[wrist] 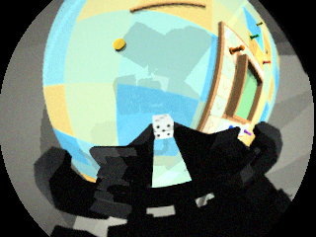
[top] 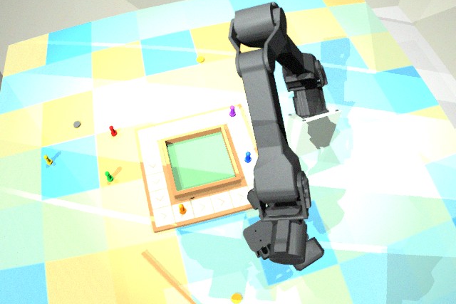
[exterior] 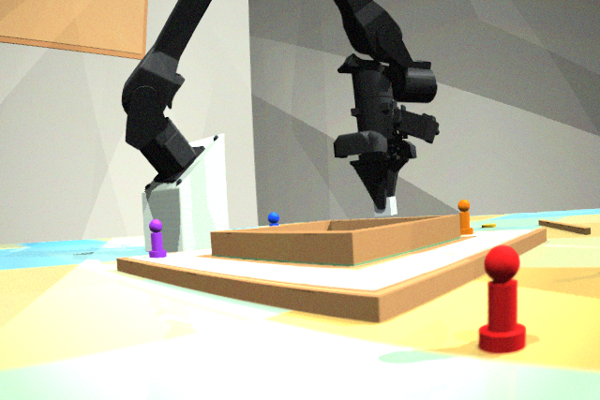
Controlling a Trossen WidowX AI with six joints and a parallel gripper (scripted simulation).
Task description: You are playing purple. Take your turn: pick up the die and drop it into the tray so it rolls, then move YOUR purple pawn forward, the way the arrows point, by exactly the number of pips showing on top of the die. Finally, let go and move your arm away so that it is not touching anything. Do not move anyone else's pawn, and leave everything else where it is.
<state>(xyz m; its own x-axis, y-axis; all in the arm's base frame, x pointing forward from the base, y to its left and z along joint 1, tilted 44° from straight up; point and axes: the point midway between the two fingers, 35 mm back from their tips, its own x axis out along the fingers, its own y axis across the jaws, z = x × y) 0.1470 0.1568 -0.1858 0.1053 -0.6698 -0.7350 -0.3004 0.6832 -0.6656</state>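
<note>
The purple pawn is 20 mm ahead of my gripper tip, 350 mm to the right of it and 10 mm below it. Also, from my gripper tip: white die (right at my gripper tip); orange pawn (190 mm ahead, 120 mm to the right, 10 mm below); blue pawn (10 mm ahead, 210 mm to the right, 10 mm below).
</note>
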